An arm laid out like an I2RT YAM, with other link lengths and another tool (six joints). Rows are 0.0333 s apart.
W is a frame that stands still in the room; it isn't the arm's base.
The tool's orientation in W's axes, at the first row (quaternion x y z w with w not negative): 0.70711, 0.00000, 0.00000, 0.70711
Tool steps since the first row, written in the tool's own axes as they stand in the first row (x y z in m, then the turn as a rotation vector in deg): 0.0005, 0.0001, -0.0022, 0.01, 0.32, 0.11; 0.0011, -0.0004, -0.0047, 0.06, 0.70, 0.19; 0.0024, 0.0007, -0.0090, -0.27, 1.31, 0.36; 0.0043, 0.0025, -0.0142, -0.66, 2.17, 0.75; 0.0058, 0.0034, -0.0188, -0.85, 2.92, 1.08; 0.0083, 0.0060, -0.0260, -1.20, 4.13, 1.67; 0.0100, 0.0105, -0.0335, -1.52, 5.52, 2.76; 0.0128, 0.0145, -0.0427, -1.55, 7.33, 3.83; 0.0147, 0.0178, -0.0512, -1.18, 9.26, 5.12; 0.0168, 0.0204, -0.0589, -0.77, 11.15, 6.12; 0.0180, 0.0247, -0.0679, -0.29, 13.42, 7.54
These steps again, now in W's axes. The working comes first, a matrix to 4 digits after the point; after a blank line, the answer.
The tool's axes in the first row as the columns of a matrix, in W's axes (used below as rounded here):
1.0000, 0.0000, 0.0000
0.0000, 0.0000, -1.0000
0.0000, 1.0000, 0.0000

0.0005, 0.0022, 0.0001, 0.01, -0.11, 0.32; 0.0011, 0.0047, -0.0004, 0.06, -0.19, 0.70; 0.0024, 0.0090, 0.0007, -0.27, -0.36, 1.31; 0.0043, 0.0142, 0.0025, -0.66, -0.75, 2.17; 0.0058, 0.0188, 0.0034, -0.85, -1.08, 2.92; 0.0083, 0.0260, 0.0060, -1.20, -1.67, 4.13; 0.0100, 0.0335, 0.0105, -1.52, -2.76, 5.52; 0.0128, 0.0427, 0.0145, -1.55, -3.83, 7.33; 0.0147, 0.0512, 0.0178, -1.18, -5.12, 9.26; 0.0168, 0.0589, 0.0204, -0.77, -6.12, 11.15; 0.0180, 0.0679, 0.0247, -0.29, -7.54, 13.42
